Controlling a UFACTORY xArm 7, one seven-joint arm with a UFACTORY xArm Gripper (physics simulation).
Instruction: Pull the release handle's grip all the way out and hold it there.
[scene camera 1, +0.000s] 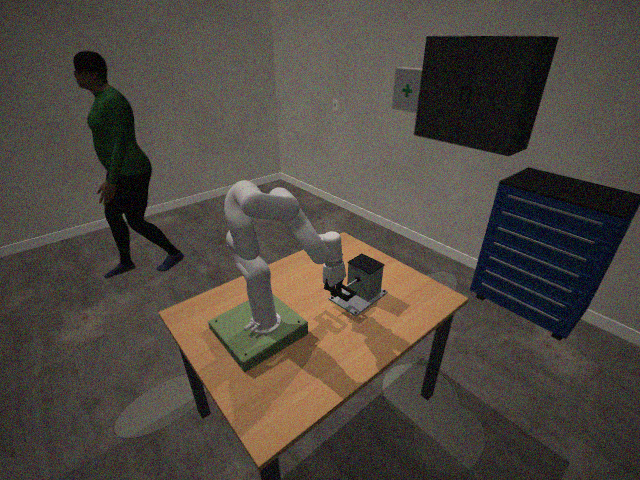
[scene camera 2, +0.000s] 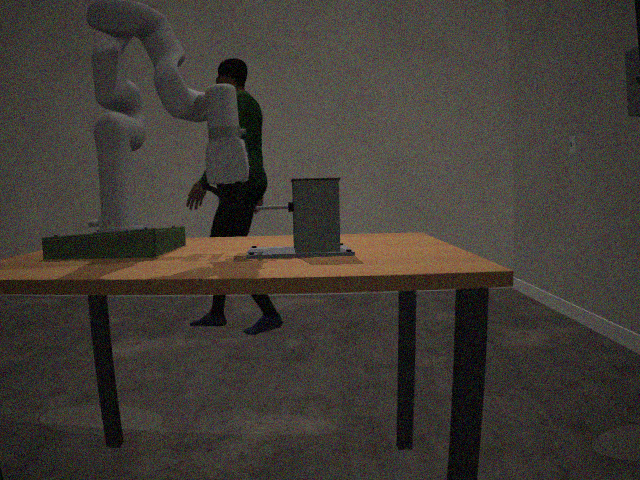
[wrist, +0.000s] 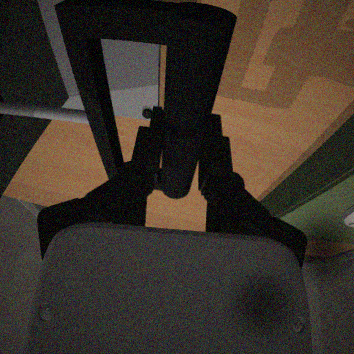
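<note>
The release handle's black grip (wrist: 192, 75) is a bar of a D-shaped loop in the wrist view. My gripper (scene camera 1: 340, 290) (wrist: 183, 126) is shut on this bar, one finger on each side, and the bar's rounded end shows between the fingers. A light metal rod (scene camera 1: 354, 282) (scene camera 2: 273, 207) (wrist: 45, 113) runs from the loop to the grey-green housing (scene camera 1: 364, 281) (scene camera 2: 316, 217). A long stretch of rod shows outside the housing's black collar (scene camera 2: 290, 206). In scene camera 2, the fingers and grip are lost against the person's dark legs.
The housing stands on a grey base plate (scene camera 1: 355, 310) (scene camera 2: 271, 252) on the wooden table (scene camera 1: 330, 382) (scene camera 2: 413, 258). The arm stands on a green block (scene camera 1: 232, 335) (scene camera 2: 103, 245). A person (scene camera 1: 116, 134) (scene camera 2: 251, 129) is on the floor beyond the table. A blue drawer cabinet (scene camera 1: 547, 263) stands by the wall.
</note>
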